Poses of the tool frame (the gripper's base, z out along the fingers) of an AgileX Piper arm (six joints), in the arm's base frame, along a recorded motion.
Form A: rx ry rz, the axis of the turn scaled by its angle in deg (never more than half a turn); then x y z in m.
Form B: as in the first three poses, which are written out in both.
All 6 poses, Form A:
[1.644 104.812 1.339 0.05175 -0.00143 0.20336]
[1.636 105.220 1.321 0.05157 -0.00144 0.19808]
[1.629 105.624 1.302 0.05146 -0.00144 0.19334]
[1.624 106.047 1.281 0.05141 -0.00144 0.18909]
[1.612 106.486 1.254 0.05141 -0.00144 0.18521]
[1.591 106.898 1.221 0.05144 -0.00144 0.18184]
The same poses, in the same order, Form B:
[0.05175 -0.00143 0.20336 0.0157 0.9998 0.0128 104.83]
[0.05157 -0.00144 0.19808 0.0155 0.9998 0.0126 105.24]
[0.05146 -0.00144 0.19334 0.0154 0.9998 0.0123 105.64]
[0.05141 -0.00144 0.18909 0.0153 0.9998 0.0121 106.07]
[0.05141 -0.00144 0.18521 0.0151 0.9998 0.0118 106.51]
[0.05144 -0.00144 0.18184 0.0149 0.9998 0.0114 106.92]

